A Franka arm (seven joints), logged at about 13 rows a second.
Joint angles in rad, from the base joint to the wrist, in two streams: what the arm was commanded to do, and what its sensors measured. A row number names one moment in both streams.
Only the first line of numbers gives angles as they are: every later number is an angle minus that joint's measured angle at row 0.
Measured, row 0: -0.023, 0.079, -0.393, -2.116, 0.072, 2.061, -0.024
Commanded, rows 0 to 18: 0.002, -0.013, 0.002, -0.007, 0.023, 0.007, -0.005; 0.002, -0.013, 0.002, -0.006, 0.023, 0.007, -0.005; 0.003, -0.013, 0.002, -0.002, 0.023, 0.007, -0.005; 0.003, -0.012, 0.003, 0.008, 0.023, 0.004, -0.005; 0.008, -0.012, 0.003, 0.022, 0.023, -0.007, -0.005; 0.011, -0.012, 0.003, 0.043, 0.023, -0.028, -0.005; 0.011, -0.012, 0.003, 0.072, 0.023, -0.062, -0.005; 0.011, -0.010, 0.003, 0.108, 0.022, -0.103, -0.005; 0.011, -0.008, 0.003, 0.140, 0.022, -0.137, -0.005; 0.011, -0.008, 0.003, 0.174, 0.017, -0.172, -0.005; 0.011, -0.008, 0.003, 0.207, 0.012, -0.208, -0.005; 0.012, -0.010, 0.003, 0.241, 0.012, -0.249, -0.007; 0.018, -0.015, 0.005, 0.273, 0.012, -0.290, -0.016; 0.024, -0.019, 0.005, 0.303, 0.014, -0.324, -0.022; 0.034, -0.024, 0.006, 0.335, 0.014, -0.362, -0.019; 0.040, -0.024, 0.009, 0.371, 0.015, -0.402, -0.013; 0.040, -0.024, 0.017, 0.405, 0.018, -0.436, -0.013; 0.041, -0.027, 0.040, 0.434, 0.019, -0.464, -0.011; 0.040, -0.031, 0.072, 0.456, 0.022, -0.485, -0.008
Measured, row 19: 0.038, -0.031, 0.022, 0.367, 0.004, -0.400, -0.007
